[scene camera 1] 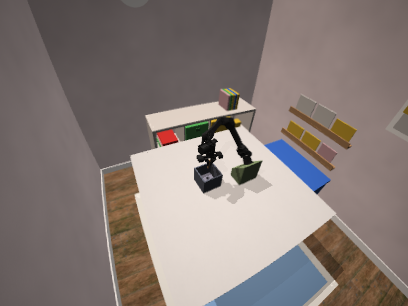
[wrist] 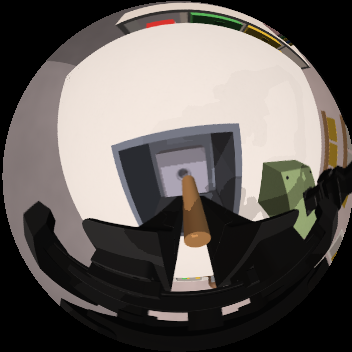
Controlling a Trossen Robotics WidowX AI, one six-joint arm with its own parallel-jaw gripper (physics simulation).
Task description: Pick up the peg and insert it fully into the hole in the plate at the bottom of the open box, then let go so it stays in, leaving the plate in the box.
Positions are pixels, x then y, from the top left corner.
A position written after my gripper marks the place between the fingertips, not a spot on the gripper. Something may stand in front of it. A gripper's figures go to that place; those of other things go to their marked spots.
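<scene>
Orange peg [wrist: 195, 229], 0.06 m from the lens. My gripper [wrist: 190, 200], 0.10 m from the lens. Orange peg and dark box [wrist: 135, 161], marked spots 0.16 m apart. Dark box, 0.20 m from the lens. Pale plate [wrist: 191, 158], 0.21 m from the lens. Orange peg nearer to the lens than the pale plate.
</scene>
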